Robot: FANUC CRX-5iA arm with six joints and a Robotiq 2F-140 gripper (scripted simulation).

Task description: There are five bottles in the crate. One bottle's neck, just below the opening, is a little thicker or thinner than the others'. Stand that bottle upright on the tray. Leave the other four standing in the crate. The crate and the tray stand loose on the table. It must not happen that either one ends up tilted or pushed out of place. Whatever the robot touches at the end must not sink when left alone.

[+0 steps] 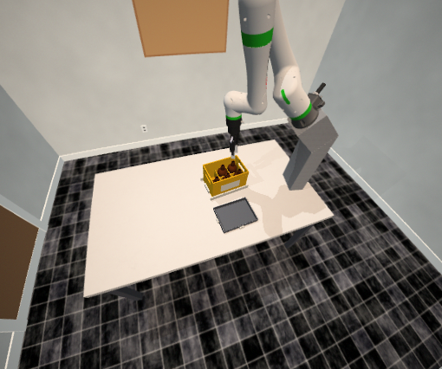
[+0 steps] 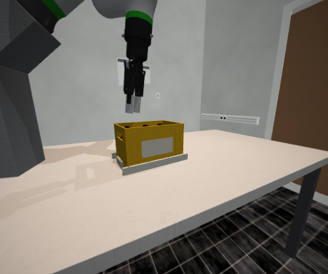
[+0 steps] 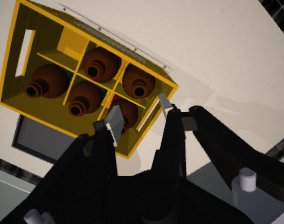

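Now: the crate 170 mm below my hand, 90 mm ahead of it and 20 mm to the left of it. Round my hand: brown bottle: 170 mm below, 110 mm ahead, 70 mm to the left; dark grey tray: 280 mm to the left, 240 mm below, 210 mm ahead.
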